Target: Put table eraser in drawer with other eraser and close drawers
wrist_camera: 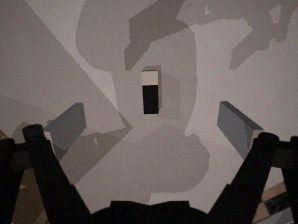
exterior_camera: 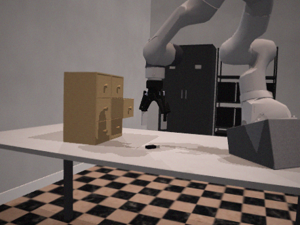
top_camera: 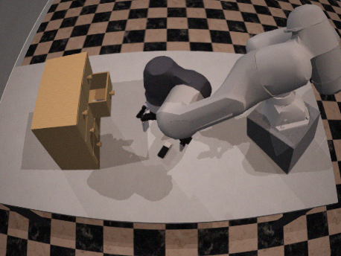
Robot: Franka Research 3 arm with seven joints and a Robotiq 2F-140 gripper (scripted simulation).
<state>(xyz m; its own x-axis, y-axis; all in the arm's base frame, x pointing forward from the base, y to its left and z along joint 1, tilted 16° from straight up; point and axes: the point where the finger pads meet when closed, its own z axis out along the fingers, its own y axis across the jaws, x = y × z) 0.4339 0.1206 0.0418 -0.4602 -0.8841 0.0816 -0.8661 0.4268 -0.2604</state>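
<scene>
Now: the black-and-white eraser 100 mm below my hand and 10 mm to the right of it.
</scene>
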